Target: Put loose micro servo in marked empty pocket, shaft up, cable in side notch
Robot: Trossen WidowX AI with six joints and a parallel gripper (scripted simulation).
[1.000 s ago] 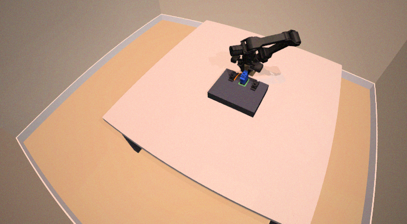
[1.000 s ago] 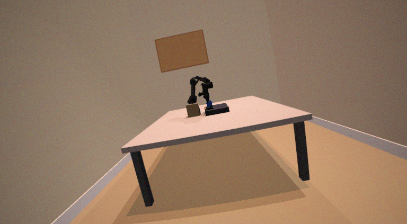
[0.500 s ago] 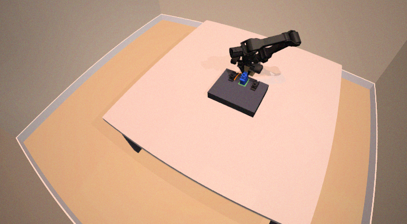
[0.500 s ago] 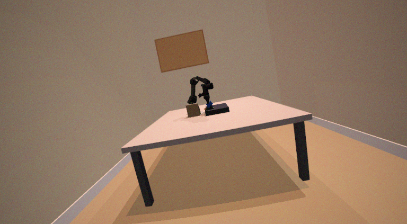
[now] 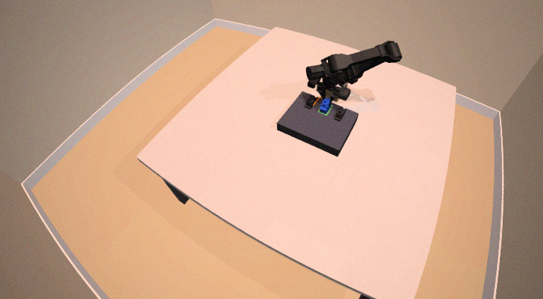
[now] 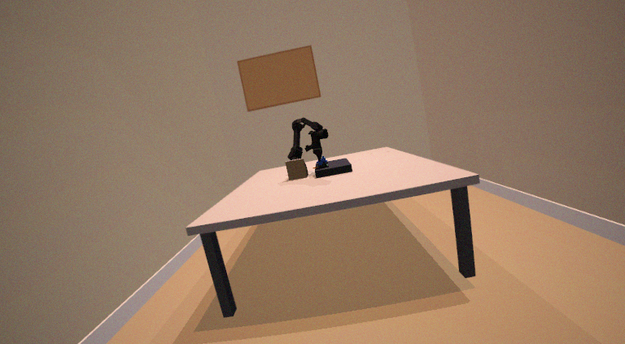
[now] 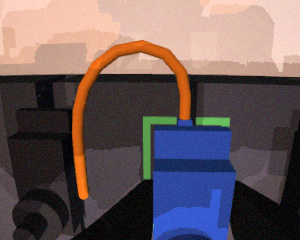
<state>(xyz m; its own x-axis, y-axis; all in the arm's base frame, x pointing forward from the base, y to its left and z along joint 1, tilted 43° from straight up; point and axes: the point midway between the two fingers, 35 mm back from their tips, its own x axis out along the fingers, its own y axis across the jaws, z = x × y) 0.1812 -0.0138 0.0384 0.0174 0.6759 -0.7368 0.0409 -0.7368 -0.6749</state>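
Now: the dark deck 120 mm ahead of my gripper tip and 60 mm below it.
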